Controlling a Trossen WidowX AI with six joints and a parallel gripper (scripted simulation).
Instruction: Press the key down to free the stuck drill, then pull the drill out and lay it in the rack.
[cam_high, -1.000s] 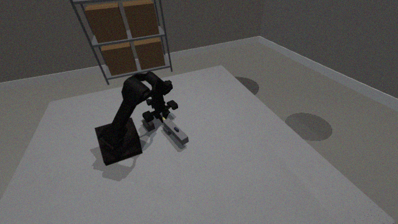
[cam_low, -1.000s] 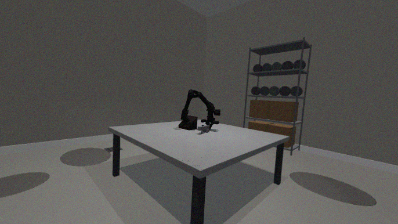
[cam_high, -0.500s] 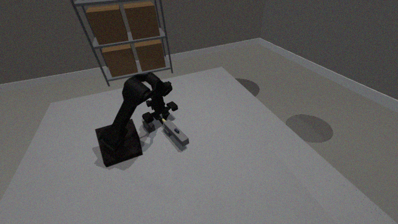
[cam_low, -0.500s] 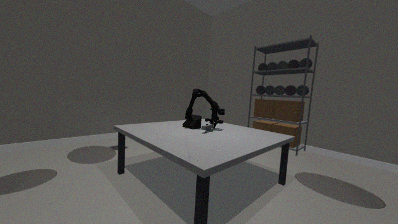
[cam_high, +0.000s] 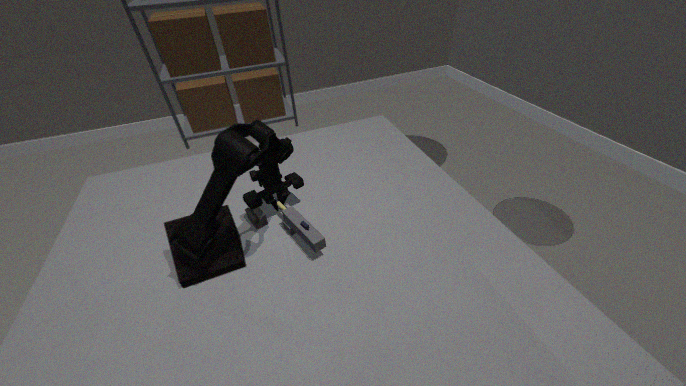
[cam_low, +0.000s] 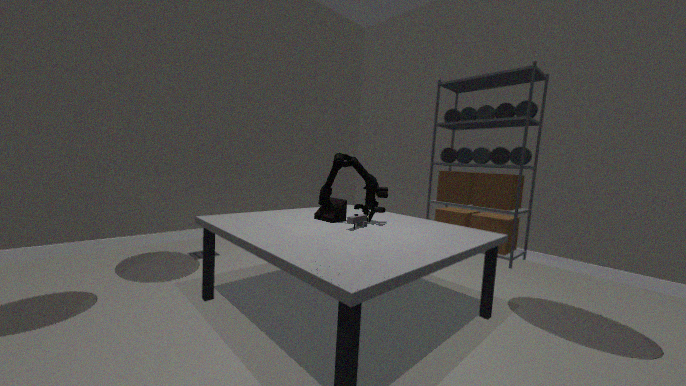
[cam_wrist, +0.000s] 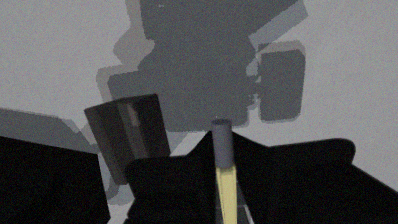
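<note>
Now: the drill 4 cm above my gripper tip, 3 cm to the right of it and 2 cm ahead of it. Round my gripper tip: grey holder block: 14 cm to the right, 7 cm ahead, 3 cm above; rack: 7 cm behind, 2 cm to the right, 1 cm above; blue key: 17 cm to the right, 8 cm ahead, 4 cm above.
</note>
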